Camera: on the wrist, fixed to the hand. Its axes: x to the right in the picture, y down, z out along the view.
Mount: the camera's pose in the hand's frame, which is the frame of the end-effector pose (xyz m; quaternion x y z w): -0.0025 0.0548 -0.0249 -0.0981 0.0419 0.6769 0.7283
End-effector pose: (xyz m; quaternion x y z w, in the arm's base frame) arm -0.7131 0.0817 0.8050 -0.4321 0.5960 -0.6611 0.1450
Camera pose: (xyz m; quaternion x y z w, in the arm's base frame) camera -0.7479 0.0864 0.7560 0.1022 0.7975 -0.3430 0.4857
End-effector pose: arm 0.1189 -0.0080 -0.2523 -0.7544 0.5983 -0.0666 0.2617
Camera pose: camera 0.0604 -0.0216 -0.2565 -0.1673 0.9639 0.1557 0.1366
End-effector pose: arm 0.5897 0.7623 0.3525 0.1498 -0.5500 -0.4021 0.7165
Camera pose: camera 0.6347 0.7931 0.3781 -0.3166 -0.4325 0.1445 0.8318
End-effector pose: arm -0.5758 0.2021 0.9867 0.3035 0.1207 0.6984 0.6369
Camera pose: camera -0.6349 0.1964 0.9969 0.2110 -0.1594 0.9643 0.0158
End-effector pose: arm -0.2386 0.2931 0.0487 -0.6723 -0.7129 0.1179 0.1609
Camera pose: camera -0.1784 0.2931 0.0504 -0.9929 -0.0689 0.0967 0.0013
